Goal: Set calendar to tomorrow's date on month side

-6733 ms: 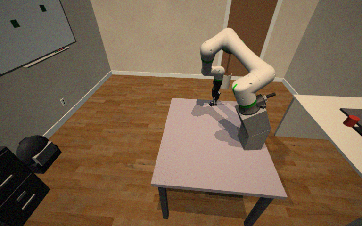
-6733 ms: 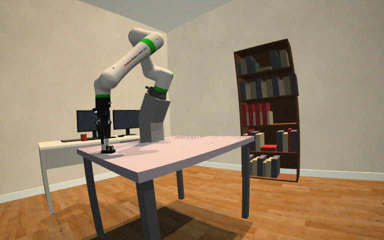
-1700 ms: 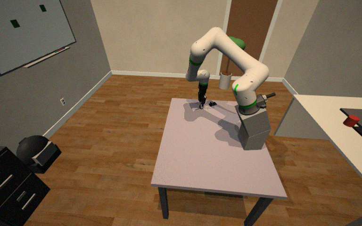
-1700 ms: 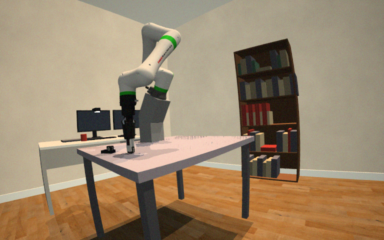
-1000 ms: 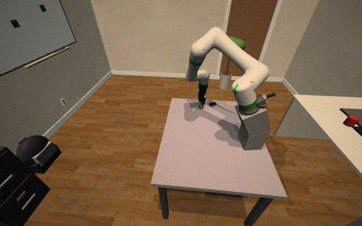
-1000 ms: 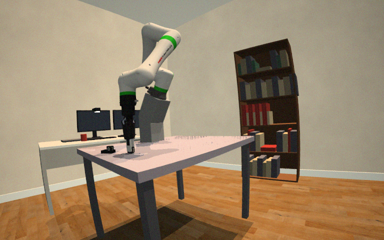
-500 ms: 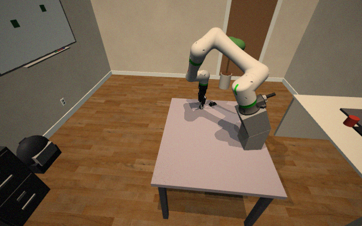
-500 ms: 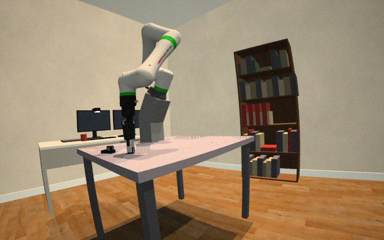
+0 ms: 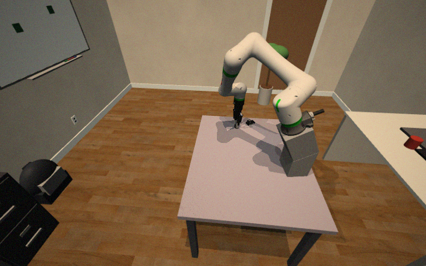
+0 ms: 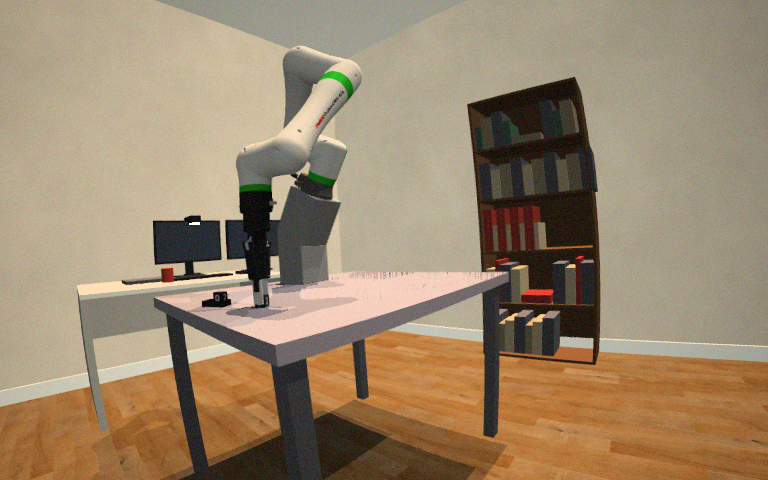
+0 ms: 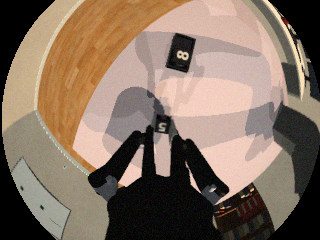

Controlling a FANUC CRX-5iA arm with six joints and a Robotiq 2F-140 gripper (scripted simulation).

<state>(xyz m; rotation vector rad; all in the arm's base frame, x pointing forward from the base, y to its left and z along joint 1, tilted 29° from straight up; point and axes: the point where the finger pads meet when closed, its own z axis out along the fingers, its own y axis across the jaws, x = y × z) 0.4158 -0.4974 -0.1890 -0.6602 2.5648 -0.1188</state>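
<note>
The black digit cube lies 3 cm below my hand.
</note>
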